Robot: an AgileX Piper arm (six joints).
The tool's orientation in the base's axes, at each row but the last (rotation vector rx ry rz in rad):
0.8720, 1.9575, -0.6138
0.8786, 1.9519, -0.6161
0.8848, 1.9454, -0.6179
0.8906, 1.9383, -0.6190
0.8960, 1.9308, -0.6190
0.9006, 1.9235, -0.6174
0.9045, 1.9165, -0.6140
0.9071, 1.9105, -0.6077
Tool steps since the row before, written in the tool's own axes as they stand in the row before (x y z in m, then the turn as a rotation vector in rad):
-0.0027, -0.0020, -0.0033, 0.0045, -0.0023, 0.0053
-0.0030, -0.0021, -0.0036, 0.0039, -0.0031, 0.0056
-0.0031, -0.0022, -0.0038, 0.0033, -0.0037, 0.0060
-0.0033, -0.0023, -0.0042, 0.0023, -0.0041, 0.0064
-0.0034, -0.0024, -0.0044, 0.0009, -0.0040, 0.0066
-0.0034, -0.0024, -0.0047, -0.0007, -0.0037, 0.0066
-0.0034, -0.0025, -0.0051, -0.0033, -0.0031, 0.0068
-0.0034, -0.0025, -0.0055, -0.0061, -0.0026, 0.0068
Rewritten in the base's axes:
-0.0023, 0.0001, 0.0041, -0.0007, -0.0036, -0.0063
-0.0024, 0.0002, 0.0045, -0.0009, -0.0046, -0.0059
-0.0026, 0.0003, 0.0047, -0.0010, -0.0054, -0.0055
-0.0028, 0.0004, 0.0051, -0.0007, -0.0063, -0.0048
-0.0030, 0.0005, 0.0052, -0.0001, -0.0068, -0.0037
-0.0032, 0.0007, 0.0054, 0.0007, -0.0072, -0.0023
-0.0035, 0.0010, 0.0055, 0.0021, -0.0079, -0.0001
-0.0038, 0.0012, 0.0057, 0.0034, -0.0085, 0.0023

